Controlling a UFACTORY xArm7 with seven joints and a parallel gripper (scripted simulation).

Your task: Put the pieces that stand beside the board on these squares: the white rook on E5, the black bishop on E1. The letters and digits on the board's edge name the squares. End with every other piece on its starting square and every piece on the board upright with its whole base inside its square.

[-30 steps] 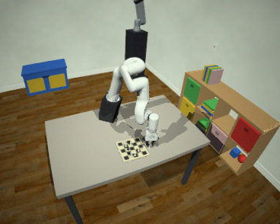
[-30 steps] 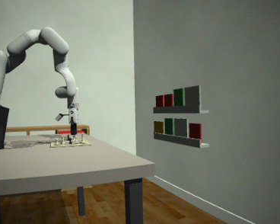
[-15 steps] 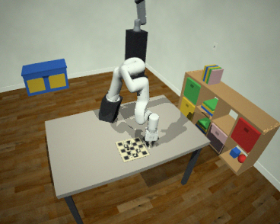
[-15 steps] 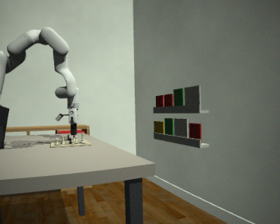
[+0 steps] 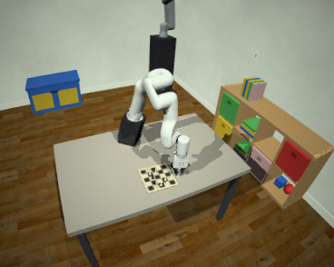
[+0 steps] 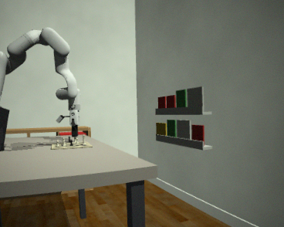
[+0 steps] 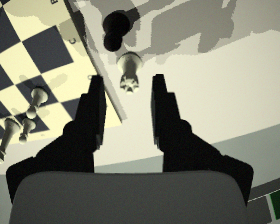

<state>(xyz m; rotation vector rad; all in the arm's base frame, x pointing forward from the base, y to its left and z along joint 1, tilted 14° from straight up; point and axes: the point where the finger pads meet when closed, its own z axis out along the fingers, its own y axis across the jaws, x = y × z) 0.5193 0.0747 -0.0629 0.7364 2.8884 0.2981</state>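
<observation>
Right now the white rook is 40 mm below my hand. From my hand the other things lie so: chessboard (70 mm behind, 130 mm to the right, 60 mm below); then black bishop (40 mm behind, 10 mm to the left, 40 mm below); then black pawn (70 mm behind, 160 mm to the right, 40 mm below).
</observation>
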